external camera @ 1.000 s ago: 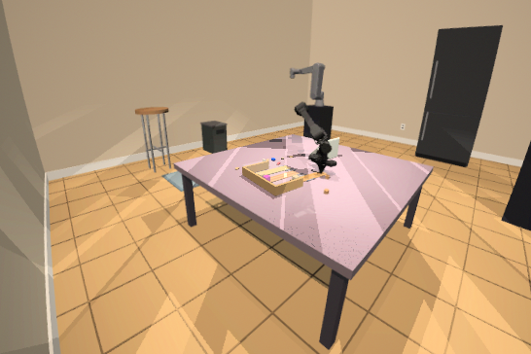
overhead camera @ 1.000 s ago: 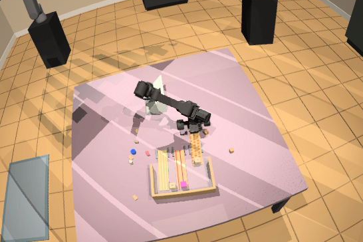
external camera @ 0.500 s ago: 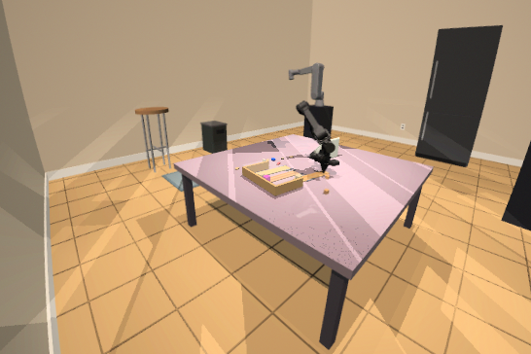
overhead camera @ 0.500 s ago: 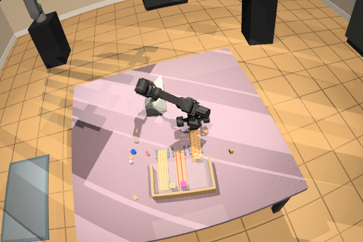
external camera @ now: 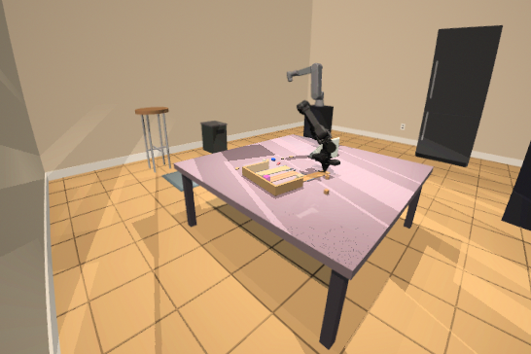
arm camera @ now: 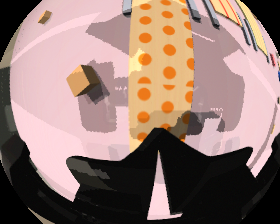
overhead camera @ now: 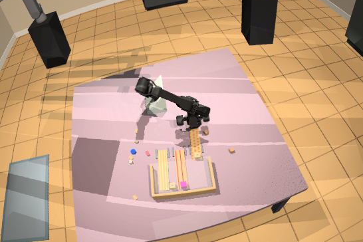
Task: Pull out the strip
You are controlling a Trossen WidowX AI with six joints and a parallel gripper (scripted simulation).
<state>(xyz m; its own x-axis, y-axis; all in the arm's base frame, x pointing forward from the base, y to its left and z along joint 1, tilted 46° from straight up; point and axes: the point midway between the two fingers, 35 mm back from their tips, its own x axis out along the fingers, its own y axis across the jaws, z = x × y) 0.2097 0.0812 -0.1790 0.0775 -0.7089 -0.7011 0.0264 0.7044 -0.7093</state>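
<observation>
Right now the orange-dotted strip is 100 mm ahead of my gripper tip and 10 mm to the right of it. Also, from my gripper tip: blue disc 370 mm to the right, 110 mm ahead.
</observation>
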